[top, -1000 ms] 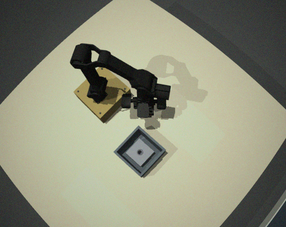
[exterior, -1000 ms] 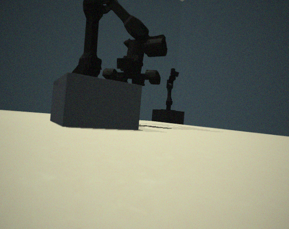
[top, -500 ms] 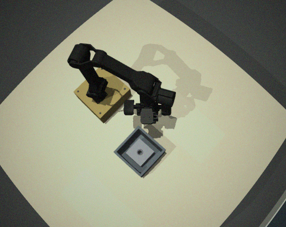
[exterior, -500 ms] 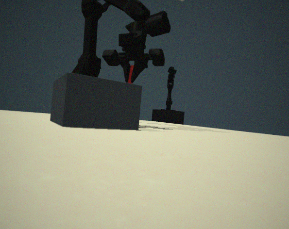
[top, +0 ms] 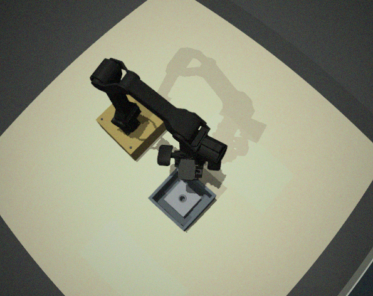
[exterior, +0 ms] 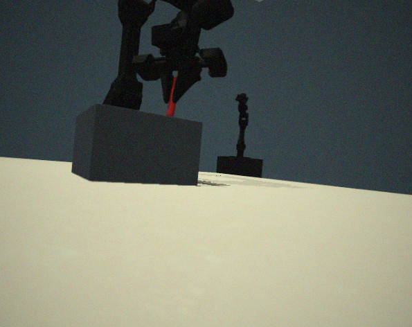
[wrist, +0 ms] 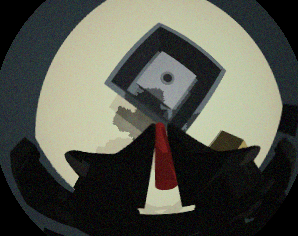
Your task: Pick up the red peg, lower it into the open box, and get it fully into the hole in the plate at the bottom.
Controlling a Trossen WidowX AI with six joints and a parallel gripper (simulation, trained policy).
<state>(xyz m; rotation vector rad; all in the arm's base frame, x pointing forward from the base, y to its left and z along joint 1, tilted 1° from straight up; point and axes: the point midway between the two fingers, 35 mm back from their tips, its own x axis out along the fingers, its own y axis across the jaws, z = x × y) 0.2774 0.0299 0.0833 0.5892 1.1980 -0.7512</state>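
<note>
Right now the plate is 40 mm ahead of my gripper tip, 70 mm to the right of it and 100 mm below it. From my gripper tip the other things lie so: grey box (40 mm ahead, 70 mm to the right, 120 mm below); red peg (10 mm behind, 10 mm to the left, 10 mm above).
</note>
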